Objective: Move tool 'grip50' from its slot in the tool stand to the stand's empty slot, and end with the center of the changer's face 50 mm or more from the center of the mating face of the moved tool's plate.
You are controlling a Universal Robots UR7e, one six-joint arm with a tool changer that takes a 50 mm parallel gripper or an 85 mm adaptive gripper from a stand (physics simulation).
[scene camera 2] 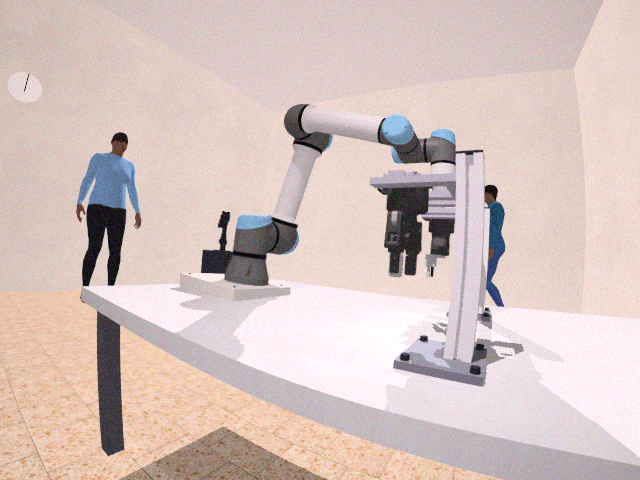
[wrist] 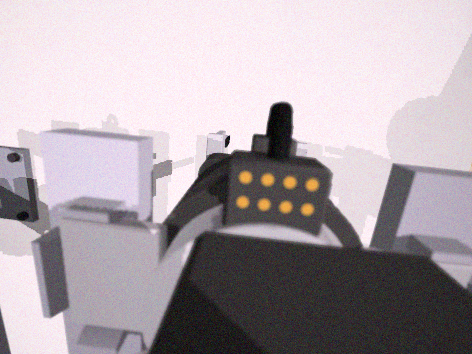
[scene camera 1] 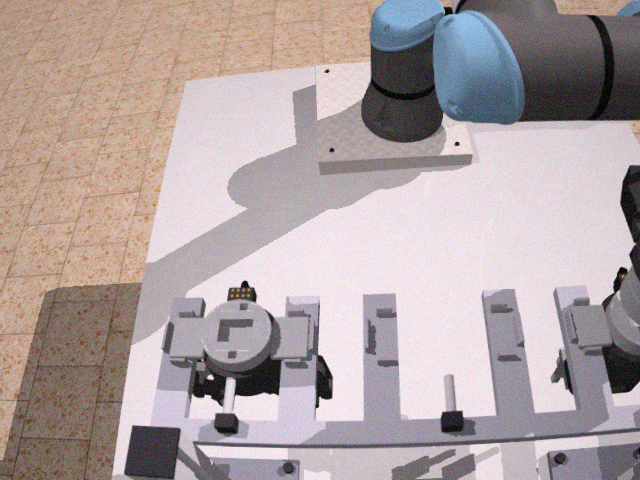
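Pixels of known places: arm's base, link origin: point(scene camera 2: 246, 281) point(scene camera 1: 402, 113).
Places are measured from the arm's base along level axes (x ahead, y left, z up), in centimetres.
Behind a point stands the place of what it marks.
The tool stand point(scene camera 1: 351, 432) {z 24.7, x 63.6, y -22.4 cm} point(scene camera 2: 465, 258) {z 12.3, x 62.7, y -38.8 cm} has three slots. The tool grip50 point(scene camera 1: 590, 326) {z 25.3, x 60.0, y 0.0 cm} point(scene camera 2: 439, 245) {z 16.1, x 60.4, y 1.0 cm} point(wrist: 110, 272) {z 25.2, x 59.5, y 0.3 cm} hangs in the slot at the right edge of scene camera 1, its plate wing resting on the slot arm. The wrist view shows its gold contact block point(wrist: 277, 194) {z 26.2, x 57.0, y 5.6 cm}. The arm's wrist point(scene camera 1: 630, 297) {z 30.8, x 60.9, y 1.5 cm} point(scene camera 2: 443, 167) {z 38.3, x 60.9, y 0.9 cm} is right above its plate, with the black changer point(wrist: 320, 300) over the plate in the wrist view. Whether the faces touch is hidden. The tool's finger opening cannot be made out. The middle slot, between two bare arms point(scene camera 1: 381, 382) {z 24.7, x 59.9, y -19.1 cm} point(scene camera 1: 509, 382) {z 24.7, x 62.7, y -8.7 cm}, is empty.
The other tool point(scene camera 1: 236, 335) {z 25.2, x 53.0, y -30.4 cm} point(scene camera 2: 408, 222) {z 17.8, x 53.7, y -33.0 cm}, a larger black gripper, hangs in the left slot. A peg point(scene camera 1: 449, 393) {z 25.9, x 62.7, y -14.2 cm} on a black block stands behind the middle slot. The stand's post stands close beside the wrist. Two people point(scene camera 2: 111, 180) point(scene camera 2: 494, 227) stand beyond the table.
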